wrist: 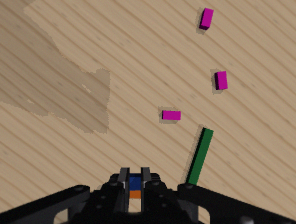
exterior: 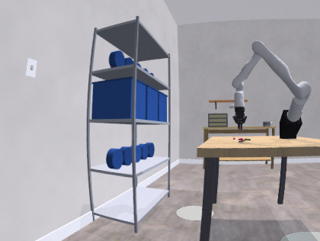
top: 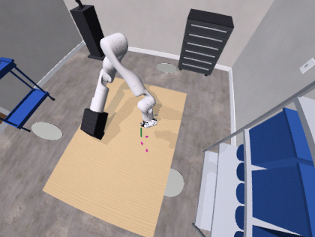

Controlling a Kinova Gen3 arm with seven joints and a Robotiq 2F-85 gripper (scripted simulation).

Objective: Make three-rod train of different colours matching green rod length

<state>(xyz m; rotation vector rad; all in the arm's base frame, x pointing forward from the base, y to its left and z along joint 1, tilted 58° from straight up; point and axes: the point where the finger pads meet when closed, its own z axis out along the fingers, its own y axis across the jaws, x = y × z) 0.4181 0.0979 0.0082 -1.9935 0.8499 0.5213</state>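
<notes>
Now: hand 2 cm past the orange rod, 3 cm to the right of it and 9 cm above it. Also, from my hand: grey rod (16 cm to the left, 9 cm below); then small blue rod (1 cm below); then green rod (6 cm behind, 4 cm to the right, 9 cm below).
</notes>
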